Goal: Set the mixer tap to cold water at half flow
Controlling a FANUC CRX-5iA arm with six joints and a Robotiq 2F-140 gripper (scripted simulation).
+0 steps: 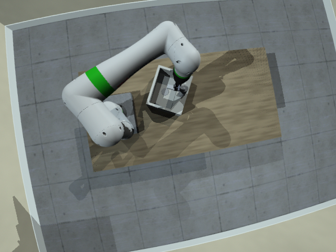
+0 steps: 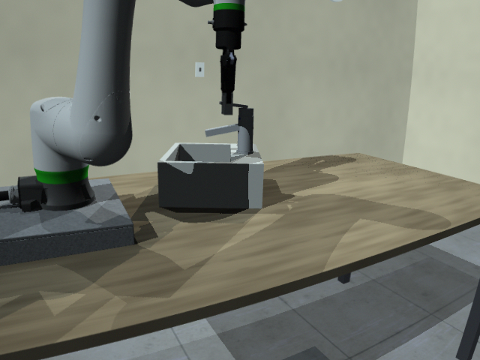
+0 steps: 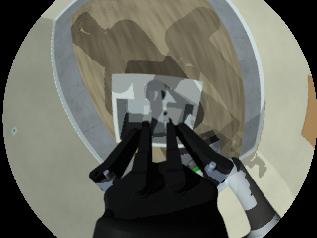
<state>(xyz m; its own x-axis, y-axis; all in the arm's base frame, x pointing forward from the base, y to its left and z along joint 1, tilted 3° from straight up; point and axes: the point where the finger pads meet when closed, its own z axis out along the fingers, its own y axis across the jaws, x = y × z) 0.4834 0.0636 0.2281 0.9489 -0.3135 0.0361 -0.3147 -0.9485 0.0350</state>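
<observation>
My gripper is now 2 cm short of the lever and 1 cm to the left of it. Round my hand: basin (5 cm behind, 4 cm to the left, 24 cm below).
</observation>
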